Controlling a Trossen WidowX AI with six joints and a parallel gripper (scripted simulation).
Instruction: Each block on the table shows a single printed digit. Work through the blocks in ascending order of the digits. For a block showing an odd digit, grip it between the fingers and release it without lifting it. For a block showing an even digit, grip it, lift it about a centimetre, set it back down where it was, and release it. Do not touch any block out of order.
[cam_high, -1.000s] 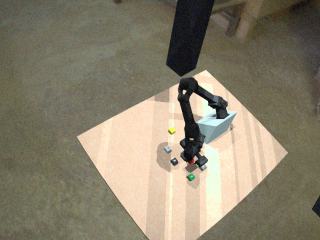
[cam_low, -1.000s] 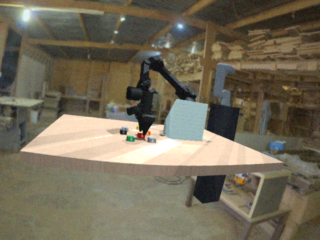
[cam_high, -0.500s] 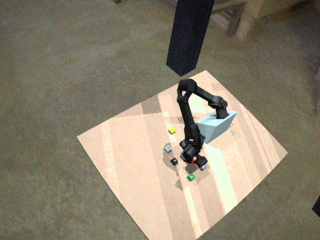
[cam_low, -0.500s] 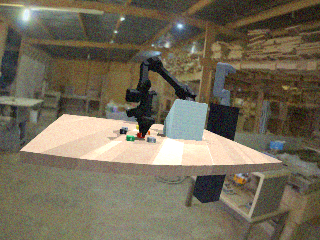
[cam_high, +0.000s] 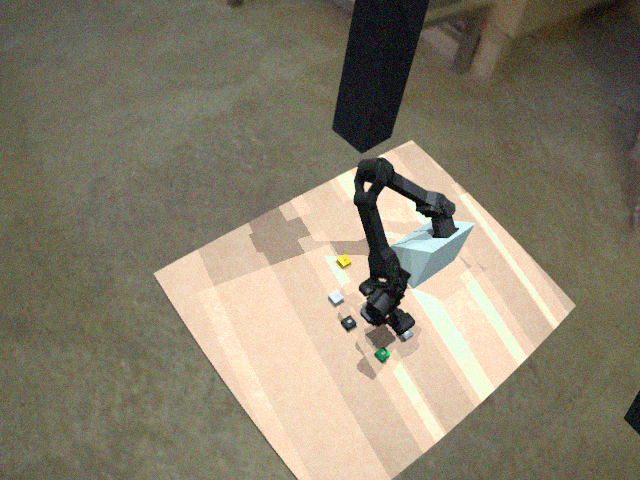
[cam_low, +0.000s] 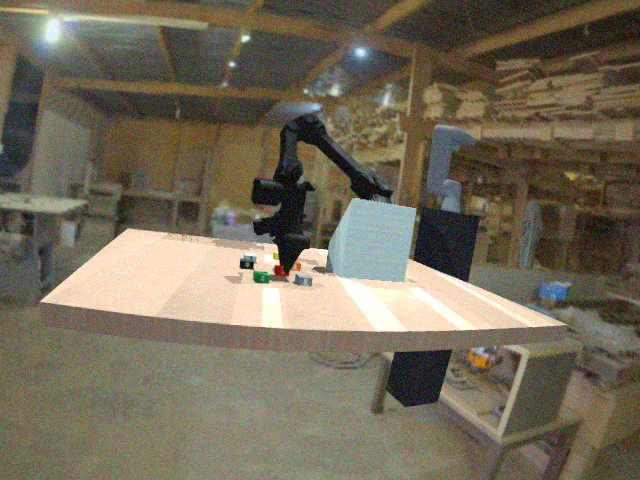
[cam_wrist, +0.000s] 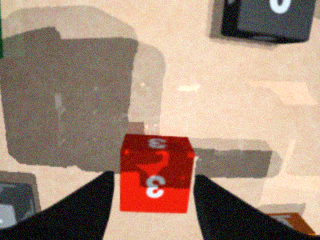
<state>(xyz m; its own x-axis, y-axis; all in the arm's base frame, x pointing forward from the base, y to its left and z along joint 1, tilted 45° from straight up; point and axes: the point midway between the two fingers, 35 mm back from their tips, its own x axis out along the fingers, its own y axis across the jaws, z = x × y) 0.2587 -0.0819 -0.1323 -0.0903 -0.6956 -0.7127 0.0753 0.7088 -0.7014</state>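
Right now the red block is 1 cm ahead of my gripper tip. Also, from my gripper tip: black block 8 cm ahead, 5 cm to the right; grey block 2 cm behind, 9 cm to the left; orange block 5 cm behind, 7 cm to the right.
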